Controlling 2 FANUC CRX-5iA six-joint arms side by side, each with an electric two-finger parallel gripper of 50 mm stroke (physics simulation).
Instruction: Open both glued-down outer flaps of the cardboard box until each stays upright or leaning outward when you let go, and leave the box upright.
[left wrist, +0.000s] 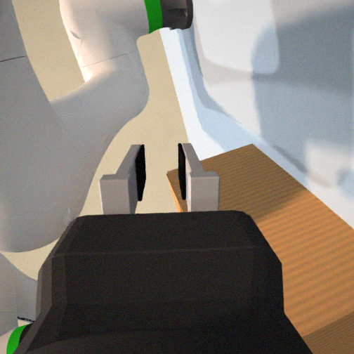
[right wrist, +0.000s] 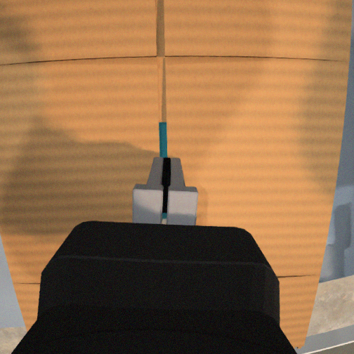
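Note:
The cardboard box (left wrist: 295, 225) shows in part at the right of the left wrist view, one corner near my left gripper. In the right wrist view its top fills most of the picture, with one outer flap (right wrist: 80, 100) left and the other outer flap (right wrist: 250, 130) right of a narrow lengthwise seam. Both look flat. A teal strip (right wrist: 163, 140) shows in the seam. My right gripper (right wrist: 166, 174) is shut and empty, its tips over the seam at the strip's end; whether they touch is unclear. My left gripper (left wrist: 161, 161) is open and empty, beside the box corner.
Pale robot arm links (left wrist: 100, 115) with green rings stand at the left and top of the left wrist view. A large pale blue-white surface (left wrist: 230, 90) lies beyond the box. Thin dark crease lines (right wrist: 240, 57) cross the cardboard in the right wrist view.

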